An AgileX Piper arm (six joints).
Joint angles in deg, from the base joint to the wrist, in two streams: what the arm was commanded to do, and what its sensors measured. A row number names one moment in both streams.
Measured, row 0:
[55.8, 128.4, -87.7, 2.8, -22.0, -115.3]
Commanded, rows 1 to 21:
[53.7, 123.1, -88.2, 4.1, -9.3, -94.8]
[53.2, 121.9, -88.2, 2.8, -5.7, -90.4]
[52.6, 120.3, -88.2, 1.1, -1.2, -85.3]
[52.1, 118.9, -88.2, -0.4, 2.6, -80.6]
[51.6, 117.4, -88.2, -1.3, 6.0, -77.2]
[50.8, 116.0, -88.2, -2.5, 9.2, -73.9]
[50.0, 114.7, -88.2, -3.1, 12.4, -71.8]
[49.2, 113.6, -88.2, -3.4, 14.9, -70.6]
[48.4, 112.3, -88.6, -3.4, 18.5, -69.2]
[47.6, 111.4, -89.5, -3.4, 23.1, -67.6]
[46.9, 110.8, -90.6, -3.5, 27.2, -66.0]
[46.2, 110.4, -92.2, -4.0, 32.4, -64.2]
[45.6, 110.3, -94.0, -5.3, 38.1, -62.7]
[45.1, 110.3, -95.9, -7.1, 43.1, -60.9]
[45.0, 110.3, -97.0, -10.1, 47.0, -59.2]
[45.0, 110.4, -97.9, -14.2, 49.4, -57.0]
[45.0, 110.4, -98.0, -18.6, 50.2, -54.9]
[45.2, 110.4, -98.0, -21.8, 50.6, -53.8]
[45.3, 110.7, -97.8, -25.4, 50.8, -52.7]
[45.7, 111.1, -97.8, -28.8, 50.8, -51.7]
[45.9, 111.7, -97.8, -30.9, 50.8, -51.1]
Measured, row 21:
[45.3, 111.0, -97.2, -20.1, 48.8, -55.6]
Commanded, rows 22 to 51:
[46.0, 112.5, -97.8, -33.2, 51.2, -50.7]
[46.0, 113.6, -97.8, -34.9, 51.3, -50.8]
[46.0, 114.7, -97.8, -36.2, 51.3, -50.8]
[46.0, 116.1, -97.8, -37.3, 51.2, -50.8]
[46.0, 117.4, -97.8, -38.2, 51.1, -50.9]
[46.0, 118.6, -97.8, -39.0, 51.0, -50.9]
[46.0, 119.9, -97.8, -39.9, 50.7, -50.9]
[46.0, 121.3, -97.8, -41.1, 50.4, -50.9]
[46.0, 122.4, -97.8, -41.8, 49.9, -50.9]
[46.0, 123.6, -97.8, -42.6, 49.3, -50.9]
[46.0, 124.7, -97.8, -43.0, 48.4, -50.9]
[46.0, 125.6, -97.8, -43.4, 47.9, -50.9]
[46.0, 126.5, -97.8, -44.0, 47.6, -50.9]
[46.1, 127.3, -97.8, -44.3, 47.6, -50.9]
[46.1, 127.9, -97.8, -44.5, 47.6, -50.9]
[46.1, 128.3, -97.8, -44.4, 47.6, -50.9]
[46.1, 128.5, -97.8, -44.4, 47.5, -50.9]
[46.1, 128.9, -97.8, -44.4, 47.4, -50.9]
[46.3, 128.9, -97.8, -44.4, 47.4, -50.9]
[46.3, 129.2, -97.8, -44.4, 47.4, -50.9]
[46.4, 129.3, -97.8, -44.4, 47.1, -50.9]
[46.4, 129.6, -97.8, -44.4, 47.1, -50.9]
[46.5, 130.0, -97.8, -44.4, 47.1, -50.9]
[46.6, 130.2, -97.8, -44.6, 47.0, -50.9]
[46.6, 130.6, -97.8, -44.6, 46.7, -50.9]
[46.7, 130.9, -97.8, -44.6, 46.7, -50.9]
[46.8, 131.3, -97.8, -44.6, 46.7, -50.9]
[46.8, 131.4, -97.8, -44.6, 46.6, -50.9]
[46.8, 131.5, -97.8, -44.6, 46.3, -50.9]
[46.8, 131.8, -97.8, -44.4, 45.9, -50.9]
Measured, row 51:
[46.7, 131.3, -97.6, -43.9, 47.2, -51.0]
